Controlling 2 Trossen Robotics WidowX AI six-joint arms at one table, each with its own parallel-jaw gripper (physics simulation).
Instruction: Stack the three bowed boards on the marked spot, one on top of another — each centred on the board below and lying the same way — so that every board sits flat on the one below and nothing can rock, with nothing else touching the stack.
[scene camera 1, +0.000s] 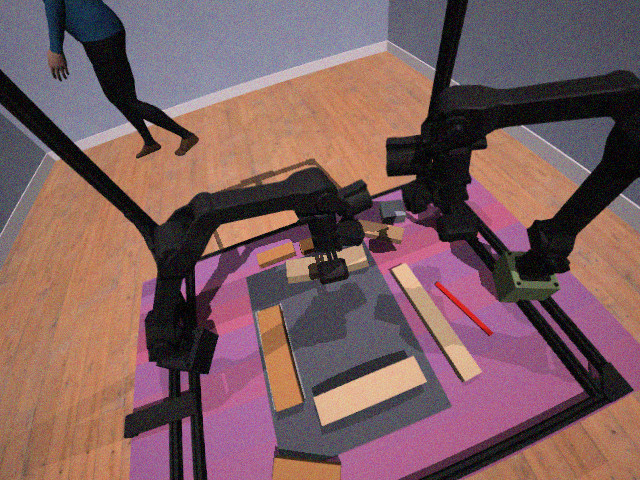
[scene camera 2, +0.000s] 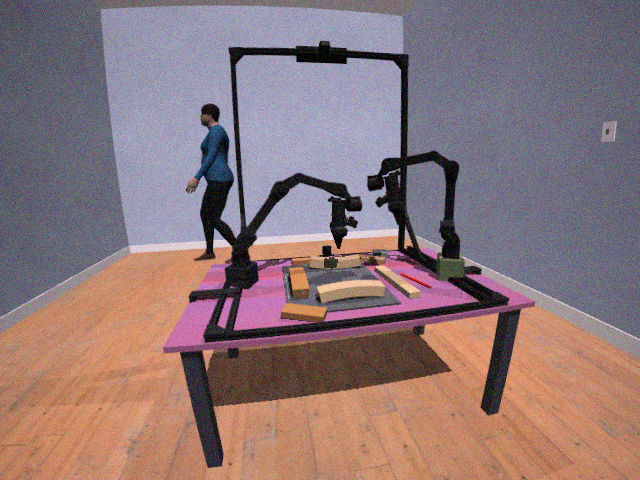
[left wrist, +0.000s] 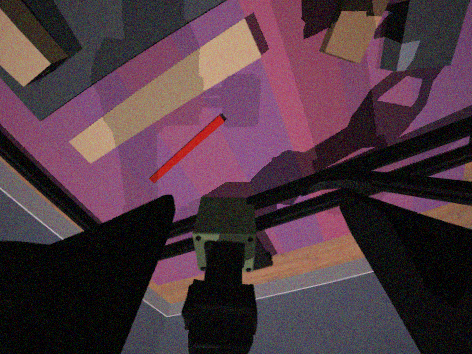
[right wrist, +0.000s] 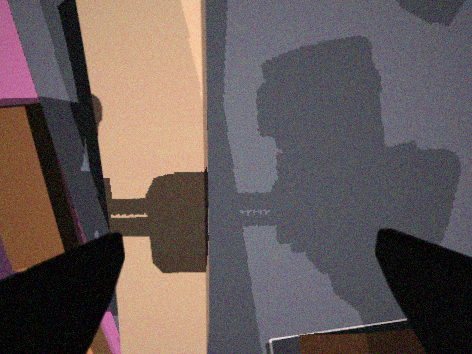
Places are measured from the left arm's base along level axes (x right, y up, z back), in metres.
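Where they show: left gripper, fingertip midpoint: (scene camera 2: 398, 222) (left wrist: 257, 201); right gripper, fingertip midpoint: (scene camera 1: 329, 263) (scene camera 2: 337, 246) (right wrist: 250, 243); left arm's base, link origin: (scene camera 1: 531, 268) (scene camera 2: 450, 256) (left wrist: 224, 254); right arm's base, link origin: (scene camera 1: 179, 346) (scene camera 2: 241, 265).
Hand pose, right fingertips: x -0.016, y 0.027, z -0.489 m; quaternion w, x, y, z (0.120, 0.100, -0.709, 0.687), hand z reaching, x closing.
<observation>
Each offset is from my right fingertips to the top centre of the thing. "spot": to the spot under its first point. Level surfaces: height alone.
A pale bowed board {dx -0.269, dy -0.062, dz +0.111 m} (scene camera 1: 369, 391) (scene camera 2: 351, 290) lies arched upward at the front of the grey mat {dy -0.113 m} (scene camera 1: 356, 322). Another pale bowed board {dx +0.044, dy -0.061, dz -0.021 m} (scene camera 1: 299, 270) (scene camera 2: 316, 261) (right wrist: 155, 135) lies at the mat's back edge; its ends look raised. A long pale board (scene camera 1: 436, 322) (scene camera 2: 397, 281) (left wrist: 165, 95) lies right of the mat; its bow is not clear. An orange board {dx -0.211, dy -0.064, dz -0.116 m} (scene camera 1: 279, 356) (scene camera 2: 298, 281) lies within a thin white outline on the mat. My right gripper (right wrist: 250, 243) is open and empty above the back board, which shows toward its left finger. My left gripper (left wrist: 257, 201) is open and empty, high at the back right.
A red stick {dx -0.055, dy -0.113, dz +0.343 m} (scene camera 1: 463, 308) (scene camera 2: 415, 280) (left wrist: 188, 149) lies right of the long board. Orange blocks lie at the front edge {spot: dx -0.429, dy -0.091, dz -0.011 m} (scene camera 1: 307, 469) (scene camera 2: 303, 312) and back left (scene camera 1: 276, 254). A tan piece {dx +0.181, dy -0.097, dz +0.130 m} (scene camera 1: 393, 233) and grey block {dx +0.257, dy -0.083, dz +0.172 m} (scene camera 1: 391, 210) lie at the back. Black rails border the table.
</observation>
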